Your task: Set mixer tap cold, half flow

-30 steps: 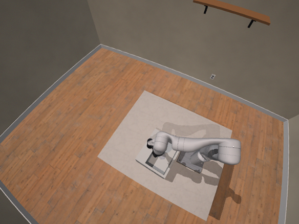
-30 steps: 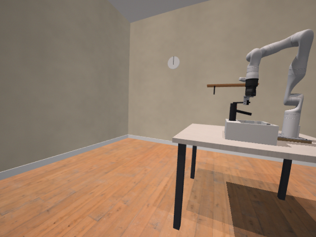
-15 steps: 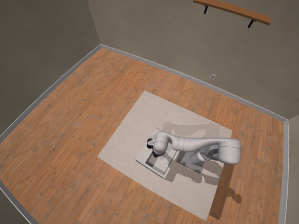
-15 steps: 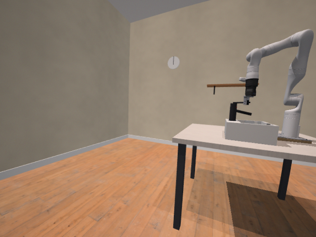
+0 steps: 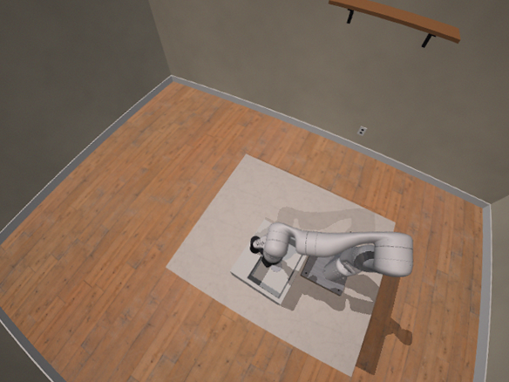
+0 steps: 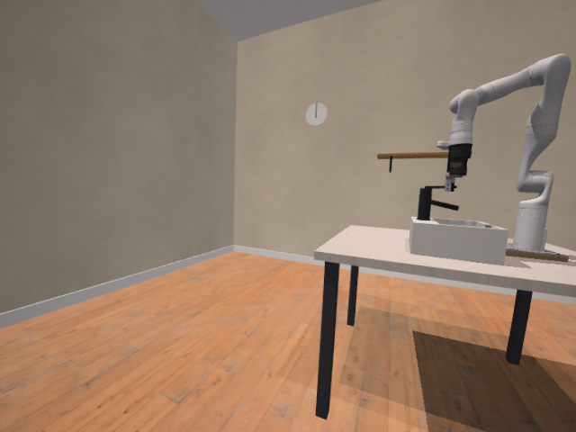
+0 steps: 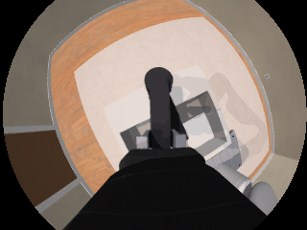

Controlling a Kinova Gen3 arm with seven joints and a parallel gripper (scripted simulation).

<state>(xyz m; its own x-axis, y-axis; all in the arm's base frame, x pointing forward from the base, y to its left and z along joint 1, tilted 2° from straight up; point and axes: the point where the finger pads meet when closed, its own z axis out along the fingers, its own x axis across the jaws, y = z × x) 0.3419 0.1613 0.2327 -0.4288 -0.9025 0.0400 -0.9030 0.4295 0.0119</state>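
The lever lies 30 mm ahead of my hand and 10 mm to the right of it. Also, from my hand: white sink basin: 40 mm behind, 40 mm to the right, 230 mm below.
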